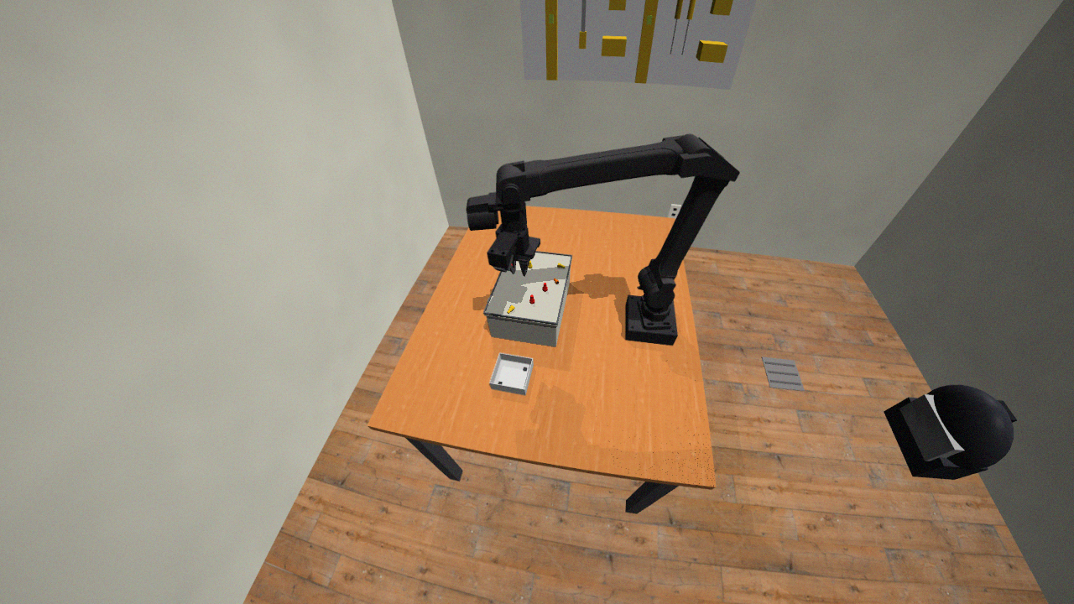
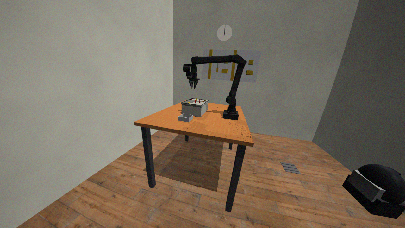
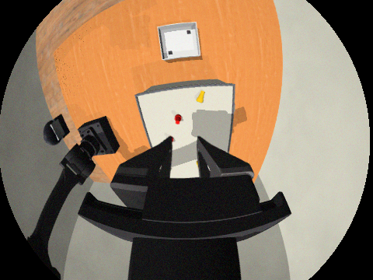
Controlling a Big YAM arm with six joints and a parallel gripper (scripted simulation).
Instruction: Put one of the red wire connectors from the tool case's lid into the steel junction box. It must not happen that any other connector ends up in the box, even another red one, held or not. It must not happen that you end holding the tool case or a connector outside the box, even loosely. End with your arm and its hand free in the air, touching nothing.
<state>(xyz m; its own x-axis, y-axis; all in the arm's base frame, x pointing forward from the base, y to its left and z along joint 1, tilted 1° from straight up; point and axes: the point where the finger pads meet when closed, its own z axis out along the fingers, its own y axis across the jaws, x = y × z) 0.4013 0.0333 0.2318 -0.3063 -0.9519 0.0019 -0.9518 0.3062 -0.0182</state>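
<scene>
Now: hand 190 mm above the grey tool case, 110 mm to the left of it and 20 mm past it.
</scene>
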